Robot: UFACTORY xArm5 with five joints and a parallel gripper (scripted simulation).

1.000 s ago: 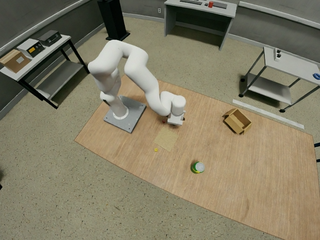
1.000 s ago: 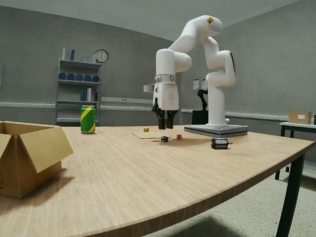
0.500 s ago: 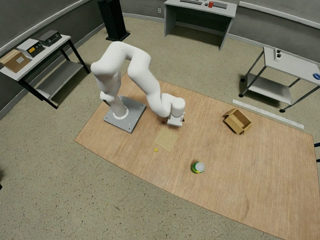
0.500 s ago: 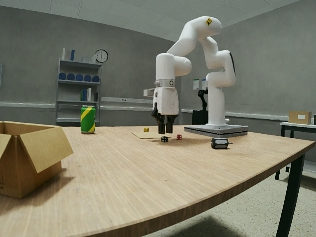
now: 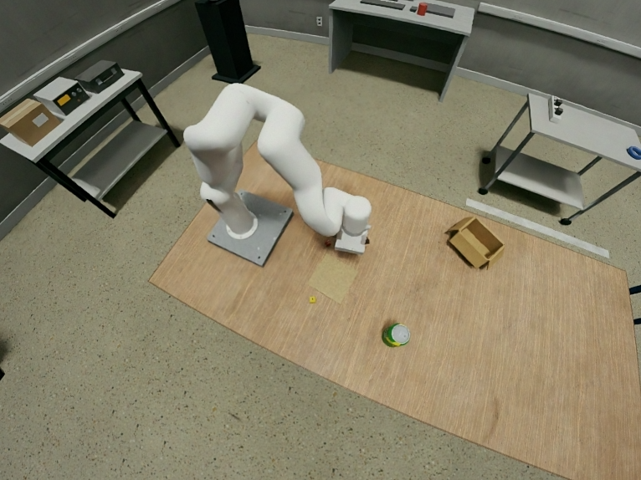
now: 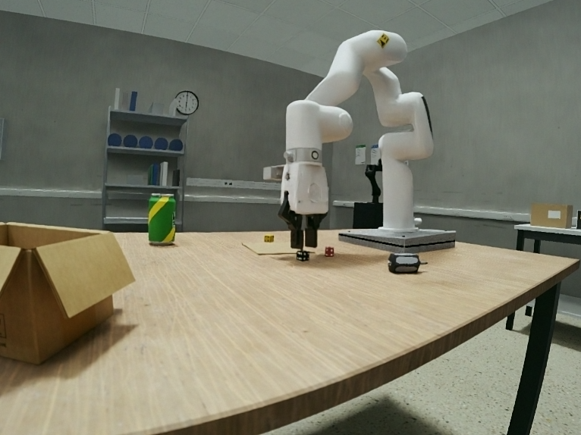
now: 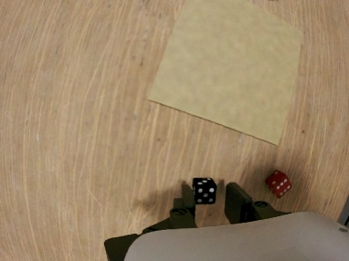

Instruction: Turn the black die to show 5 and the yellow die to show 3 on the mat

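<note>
Now: the black die 4 cm below my hand. The rest, counted from my hand: small black device (13 cm behind, 17 cm to the left, 3 cm below); tan mat (13 cm to the right, 4 cm below); red die (8 cm behind, 2 cm to the right, 4 cm below).
</note>
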